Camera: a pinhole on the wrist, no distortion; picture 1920 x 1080 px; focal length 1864.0 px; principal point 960.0 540.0 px. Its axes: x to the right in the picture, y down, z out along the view. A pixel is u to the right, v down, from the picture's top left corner.
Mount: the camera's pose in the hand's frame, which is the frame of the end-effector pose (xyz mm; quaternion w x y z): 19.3 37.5 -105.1 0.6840 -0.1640 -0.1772 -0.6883
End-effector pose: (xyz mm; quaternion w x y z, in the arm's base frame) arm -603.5 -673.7 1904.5 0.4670 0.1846 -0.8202 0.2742
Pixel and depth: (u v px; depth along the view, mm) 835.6 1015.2 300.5
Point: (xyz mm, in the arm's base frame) -859.5 -619.8 1866.1
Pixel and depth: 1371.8 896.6 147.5
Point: -696.4 -640.5 1904.8
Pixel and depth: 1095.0 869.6 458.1
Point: -984.2 -701.1 1791.9
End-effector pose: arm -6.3 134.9 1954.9 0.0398 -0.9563 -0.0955 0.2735
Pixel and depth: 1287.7 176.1 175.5
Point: -40.4 42.2 1898.4
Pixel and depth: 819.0 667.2 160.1
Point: 20.2 20.8 1898.7
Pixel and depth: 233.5 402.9 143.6
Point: 26.7 -14.7 1935.5
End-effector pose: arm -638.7 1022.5 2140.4 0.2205 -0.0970 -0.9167 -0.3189
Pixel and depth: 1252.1 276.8 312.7
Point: -633.0 1252.0 2067.3
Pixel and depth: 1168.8 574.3 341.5
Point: -677.3 1285.1 2088.1
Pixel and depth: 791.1 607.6 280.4
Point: -644.8 1254.3 2164.2
